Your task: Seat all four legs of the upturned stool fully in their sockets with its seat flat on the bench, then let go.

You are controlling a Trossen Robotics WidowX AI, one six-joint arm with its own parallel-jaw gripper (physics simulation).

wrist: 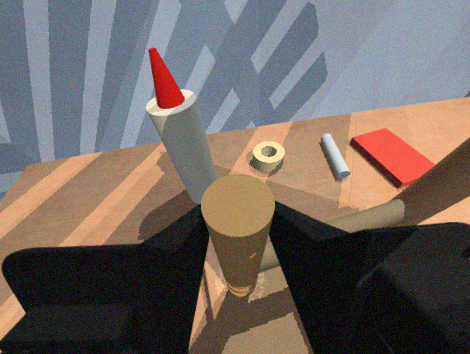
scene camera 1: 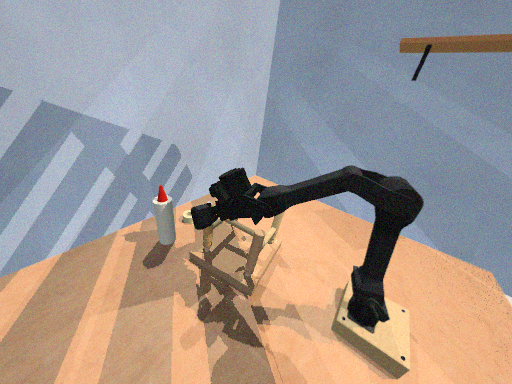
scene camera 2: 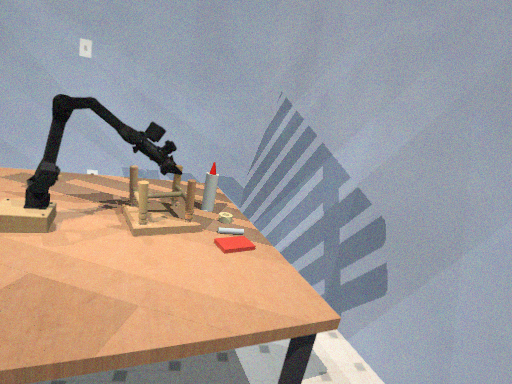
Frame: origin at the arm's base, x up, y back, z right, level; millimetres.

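Where they show: gripper, fingertip midpoint: (wrist: 236, 207) (scene camera 2: 181, 172); arm's base, link origin: (scene camera 1: 361, 314) (scene camera 2: 36, 205).
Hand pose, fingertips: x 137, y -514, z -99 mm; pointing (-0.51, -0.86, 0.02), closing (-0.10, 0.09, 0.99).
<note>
Things, the pixels of their top centre, and the offset from my fingertips.
- leg, top centre: (wrist: 225, 203) (scene camera 1: 208, 206) (scene camera 2: 178, 165) dx +29, dy +15, dz -5 mm
- white glue bottle with a red tip, top centre: (wrist: 151, 48) (scene camera 1: 160, 185) (scene camera 2: 214, 162) dx +49, dy -163, dz -54 mm
- pale ring, top centre: (wrist: 268, 151) (scene camera 2: 226, 214) (scene camera 1: 189, 213) dx -160, dy -209, dz +85 mm
- grey rod, top centre: (wrist: 335, 150) (scene camera 2: 231, 228) dx -169, dy -186, dz +217 mm
- red block, top centre: (wrist: 393, 152) (scene camera 2: 235, 242) dx -175, dy -161, dz +328 mm
The upturned stool's wooden seat (scene camera 1: 220, 273) (scene camera 2: 165, 229) looks flat on the bench, legs pointing up. My gripper (scene camera 1: 204, 218) (scene camera 2: 178, 171) (wrist: 236, 207) is shut on the top part of one leg (scene camera 1: 207, 238) (scene camera 2: 177, 182) (wrist: 240, 250), the one nearest the glue bottle in scene camera 1. That leg looks close to upright, and rings show at its foot in the wrist view. Two other legs stand at the near left (scene camera 2: 143, 202) and near right (scene camera 2: 190, 200), another at the far left (scene camera 2: 134, 185). Rails (scene camera 2: 165, 195) (wrist: 372, 215) join legs. Socket depth cannot be told.
A white glue bottle with a red tip (scene camera 1: 165, 222) (scene camera 2: 210, 192) (wrist: 187, 145) stands just beyond the held leg. A pale ring (scene camera 1: 187, 216) (scene camera 2: 225, 220) (wrist: 257, 161), a grey rod (scene camera 2: 231, 231) (wrist: 335, 156) and a red block (scene camera 2: 235, 244) (wrist: 392, 155) lie near the bench edge.
</note>
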